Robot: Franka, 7 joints.
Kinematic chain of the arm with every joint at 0, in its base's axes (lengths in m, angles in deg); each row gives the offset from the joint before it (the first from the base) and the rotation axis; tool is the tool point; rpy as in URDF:
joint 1: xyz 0 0 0.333 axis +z
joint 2: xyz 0 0 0 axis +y
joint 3: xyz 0 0 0.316 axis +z
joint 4: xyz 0.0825 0 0 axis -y
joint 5: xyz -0.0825 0 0.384 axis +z
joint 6: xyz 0 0 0 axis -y
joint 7: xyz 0.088 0 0 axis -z
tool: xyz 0 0 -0.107 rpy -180 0 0
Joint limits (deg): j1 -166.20..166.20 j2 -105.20..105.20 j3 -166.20..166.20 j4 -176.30..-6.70 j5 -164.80..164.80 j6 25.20..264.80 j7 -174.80..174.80
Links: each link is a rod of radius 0.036 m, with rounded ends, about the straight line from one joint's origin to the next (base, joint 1, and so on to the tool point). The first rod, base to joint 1, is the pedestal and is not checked.
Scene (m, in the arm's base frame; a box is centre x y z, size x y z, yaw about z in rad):
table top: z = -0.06
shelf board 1: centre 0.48 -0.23 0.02 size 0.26 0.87 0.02 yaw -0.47
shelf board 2: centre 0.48 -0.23 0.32 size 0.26 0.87 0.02 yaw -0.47
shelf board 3: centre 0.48 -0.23 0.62 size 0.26 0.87 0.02 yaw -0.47
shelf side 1: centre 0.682 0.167 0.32 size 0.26 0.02 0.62 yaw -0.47
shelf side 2: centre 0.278 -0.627 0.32 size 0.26 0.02 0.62 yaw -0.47
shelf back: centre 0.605 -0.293 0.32 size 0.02 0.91 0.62 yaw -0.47
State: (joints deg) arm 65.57 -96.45 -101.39 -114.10 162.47 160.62 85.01
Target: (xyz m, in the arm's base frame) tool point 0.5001 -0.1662 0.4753
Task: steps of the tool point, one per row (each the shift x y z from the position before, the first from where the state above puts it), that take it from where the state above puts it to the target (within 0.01 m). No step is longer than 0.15 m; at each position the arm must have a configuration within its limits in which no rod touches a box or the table.
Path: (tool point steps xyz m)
1: -0.0913 0.0303 0.0023
2: -0.0928 0.0463 -0.0034
3: -0.0870 0.0611 0.0011
4: 0.0650 0.0224 0.0614
5: 0.0445 0.0364 0.0708
6: 0.0197 0.0415 0.0756
7: -0.0055 0.0377 0.0754
8: 0.0995 -0.0518 0.0067
9: 0.0962 -0.0476 -0.0067

